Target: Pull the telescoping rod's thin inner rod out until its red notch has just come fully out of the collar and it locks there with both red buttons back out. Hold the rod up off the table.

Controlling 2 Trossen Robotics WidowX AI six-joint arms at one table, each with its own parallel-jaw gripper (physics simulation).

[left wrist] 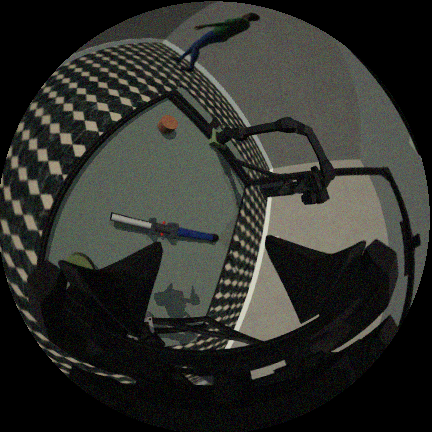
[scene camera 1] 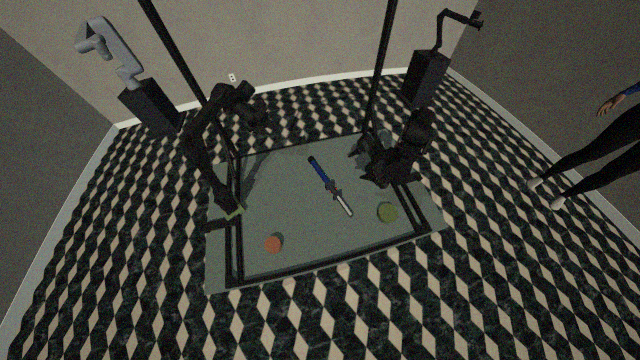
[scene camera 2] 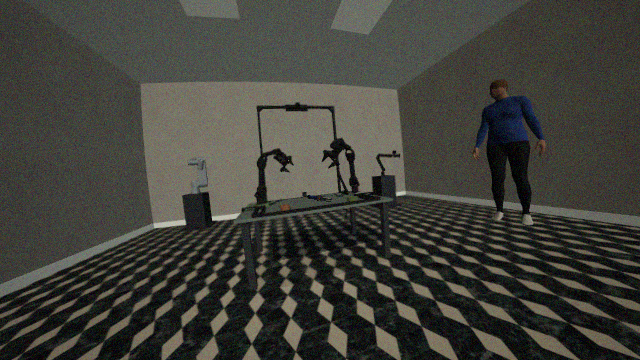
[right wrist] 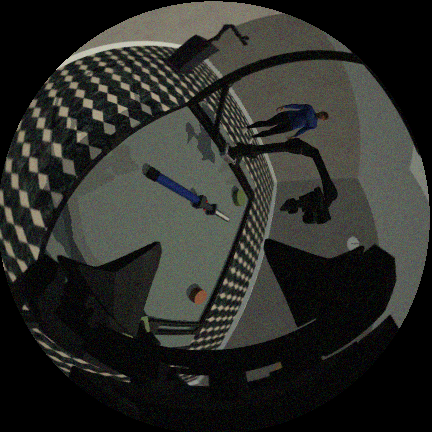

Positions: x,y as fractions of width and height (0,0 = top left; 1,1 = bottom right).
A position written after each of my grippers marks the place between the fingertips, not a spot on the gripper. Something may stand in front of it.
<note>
My left gripper (scene camera 1: 0.55,0.47) is open, with nothing in its grasp. My right gripper (scene camera 1: 0.43,0.37) is open and holds nothing. Also in view: a telescoping rod (left wrist: 0.40,0.53).
The telescoping rod is seen too in the right wrist view (right wrist: 0.46,0.47). My left gripper also shows in the left wrist view (left wrist: 0.49,0.57) and in the right wrist view (right wrist: 0.66,0.48). My right gripper shows as well in the left wrist view (left wrist: 0.66,0.45) and in the right wrist view (right wrist: 0.49,0.57).
</note>
